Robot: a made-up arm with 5 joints.
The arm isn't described. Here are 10 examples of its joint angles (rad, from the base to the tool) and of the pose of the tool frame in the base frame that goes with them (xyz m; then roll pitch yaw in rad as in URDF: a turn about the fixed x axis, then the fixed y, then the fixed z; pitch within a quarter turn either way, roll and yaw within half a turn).
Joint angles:
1: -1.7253 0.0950 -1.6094 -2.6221 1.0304
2: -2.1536 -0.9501 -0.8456 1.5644 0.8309
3: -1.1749 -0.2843 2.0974 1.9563 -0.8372
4: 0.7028 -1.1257 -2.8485 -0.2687 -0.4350
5: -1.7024 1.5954 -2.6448 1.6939 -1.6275
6: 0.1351 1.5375 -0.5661 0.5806 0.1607
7: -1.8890 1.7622 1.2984 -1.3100 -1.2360
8: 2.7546 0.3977 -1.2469 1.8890 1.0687
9: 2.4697 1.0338 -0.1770 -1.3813 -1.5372
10: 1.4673 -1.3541 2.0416 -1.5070 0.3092
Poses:
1: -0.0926 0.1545 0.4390 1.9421 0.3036 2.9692
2: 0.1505 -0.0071 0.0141 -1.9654 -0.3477 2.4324
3: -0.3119 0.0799 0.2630 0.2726 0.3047 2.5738
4: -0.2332 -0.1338 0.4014 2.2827 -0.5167 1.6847
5: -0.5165 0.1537 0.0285 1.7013 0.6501 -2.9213
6: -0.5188 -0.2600 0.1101 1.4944 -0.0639 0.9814
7: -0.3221 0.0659 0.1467 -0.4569 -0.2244 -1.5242
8: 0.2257 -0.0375 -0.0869 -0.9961 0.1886 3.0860
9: 0.0762 -0.0888 -0.0435 -1.1305 -0.7738 -1.7555
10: -0.1731 -0.1708 0.1888 -2.6530 0.1236 2.0216
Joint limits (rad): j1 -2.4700..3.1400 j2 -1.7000..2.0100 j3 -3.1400..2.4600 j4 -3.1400..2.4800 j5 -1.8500..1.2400
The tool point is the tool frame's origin. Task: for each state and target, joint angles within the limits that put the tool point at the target. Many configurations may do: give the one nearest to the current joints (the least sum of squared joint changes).
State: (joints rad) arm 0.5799 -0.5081 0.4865 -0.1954 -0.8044
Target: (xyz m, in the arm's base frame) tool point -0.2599 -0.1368 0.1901
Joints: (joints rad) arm 0.7320 -0.9451 0.7563 -0.6605 -0.9999
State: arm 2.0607 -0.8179 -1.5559 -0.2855 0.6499
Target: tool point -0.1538 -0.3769 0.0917
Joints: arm 2.4680 -0.9134 -1.1979 -0.2549 0.6293
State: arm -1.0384 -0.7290 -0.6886 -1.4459 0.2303
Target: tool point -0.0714 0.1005 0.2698
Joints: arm -0.9198 -0.5309 -0.5873 -1.4227 0.1764
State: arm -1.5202 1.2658 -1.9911 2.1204 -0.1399
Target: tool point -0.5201 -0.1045 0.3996
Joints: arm -0.8045 0.5147 -2.0039 2.3218 -0.0866
